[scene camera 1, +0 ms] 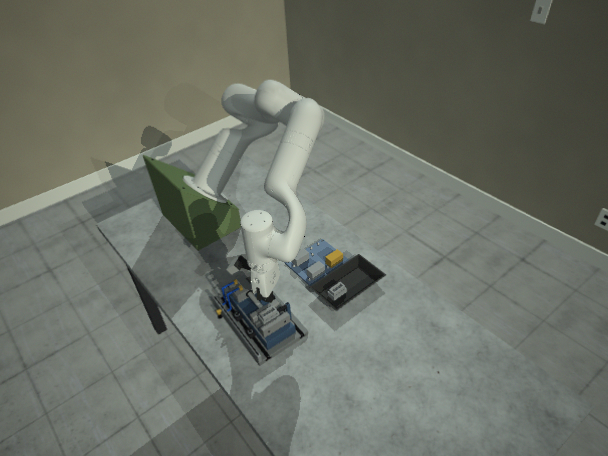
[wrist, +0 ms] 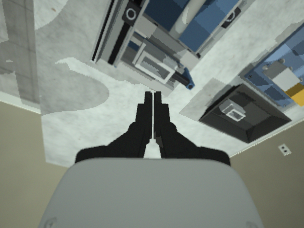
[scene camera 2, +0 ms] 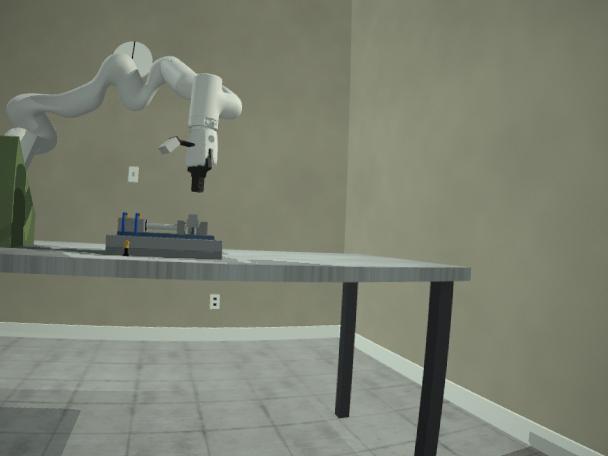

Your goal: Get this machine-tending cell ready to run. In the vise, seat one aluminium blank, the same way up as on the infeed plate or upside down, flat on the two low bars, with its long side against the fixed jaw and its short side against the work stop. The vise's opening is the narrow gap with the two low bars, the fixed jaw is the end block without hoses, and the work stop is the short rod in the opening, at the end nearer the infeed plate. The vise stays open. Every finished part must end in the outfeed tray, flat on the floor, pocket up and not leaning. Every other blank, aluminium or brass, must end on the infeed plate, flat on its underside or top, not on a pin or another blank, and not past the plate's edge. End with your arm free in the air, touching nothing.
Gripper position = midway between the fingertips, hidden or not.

I see my gripper (scene camera 2: 197,191), a grey finished part (wrist: 150,59) and a moving jaw (wrist: 158,35).
My gripper shows as well in scene camera 1 (scene camera 1: 268,300) and in the wrist view (wrist: 153,102).
